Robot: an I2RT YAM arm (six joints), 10 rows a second.
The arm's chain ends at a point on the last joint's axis. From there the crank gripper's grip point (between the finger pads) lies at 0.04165 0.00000 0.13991 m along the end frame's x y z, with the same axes.
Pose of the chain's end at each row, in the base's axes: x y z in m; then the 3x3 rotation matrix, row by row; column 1 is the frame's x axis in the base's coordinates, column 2 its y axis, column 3 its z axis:
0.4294 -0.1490 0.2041; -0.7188 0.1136 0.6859; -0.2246 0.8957 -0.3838; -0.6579 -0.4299 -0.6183
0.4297 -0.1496 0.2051; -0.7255 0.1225 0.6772; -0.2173 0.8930 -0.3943; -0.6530 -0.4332 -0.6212
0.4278 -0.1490 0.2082; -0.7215 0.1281 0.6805; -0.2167 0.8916 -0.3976; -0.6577 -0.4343 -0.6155
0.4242 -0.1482 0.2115; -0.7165 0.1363 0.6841; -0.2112 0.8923 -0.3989; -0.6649 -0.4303 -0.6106
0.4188 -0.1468 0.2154; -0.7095 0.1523 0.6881; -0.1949 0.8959 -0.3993; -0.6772 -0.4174 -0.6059
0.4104 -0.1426 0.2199; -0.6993 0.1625 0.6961; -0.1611 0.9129 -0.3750; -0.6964 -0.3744 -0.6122
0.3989 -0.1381 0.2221; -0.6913 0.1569 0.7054; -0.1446 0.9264 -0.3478; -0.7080 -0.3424 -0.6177
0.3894 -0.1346 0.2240; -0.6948 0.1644 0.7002; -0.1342 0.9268 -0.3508; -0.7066 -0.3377 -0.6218
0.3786 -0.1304 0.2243; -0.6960 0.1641 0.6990; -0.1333 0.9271 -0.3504; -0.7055 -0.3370 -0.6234
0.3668 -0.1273 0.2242; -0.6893 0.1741 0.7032; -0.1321 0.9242 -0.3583; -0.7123 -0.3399 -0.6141
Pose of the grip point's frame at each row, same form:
0.4954 -0.2121 0.0902; -0.7188 0.1136 0.6859; -0.2246 0.8957 -0.3838; -0.6579 -0.4299 -0.6183
0.4942 -0.2138 0.0910; -0.7255 0.1225 0.6772; -0.2173 0.8930 -0.3943; -0.6530 -0.4332 -0.6212
0.4930 -0.2137 0.0947; -0.7215 0.1281 0.6805; -0.2167 0.8916 -0.3976; -0.6577 -0.4343 -0.6155
0.4901 -0.2128 0.0984; -0.7165 0.1363 0.6841; -0.2112 0.8923 -0.3989; -0.6649 -0.4303 -0.6106
0.4855 -0.2108 0.1024; -0.7095 0.1523 0.6881; -0.1949 0.8959 -0.3993; -0.6772 -0.4174 -0.6059
0.4787 -0.2018 0.1052; -0.6993 0.1625 0.6961; -0.1611 0.9129 -0.3750; -0.6964 -0.3744 -0.6122
0.4688 -0.1928 0.1062; -0.6913 0.1569 0.7054; -0.1446 0.9264 -0.3478; -0.7080 -0.3424 -0.6177
0.4584 -0.1893 0.1076; -0.6948 0.1644 0.7002; -0.1342 0.9268 -0.3508; -0.7066 -0.3377 -0.6218
0.4474 -0.1850 0.1077; -0.6960 0.1641 0.6990; -0.1333 0.9271 -0.3504; -0.7055 -0.3370 -0.6234
0.4365 -0.1829 0.1086; -0.6893 0.1741 0.7032; -0.1321 0.9242 -0.3583; -0.7123 -0.3399 -0.6141

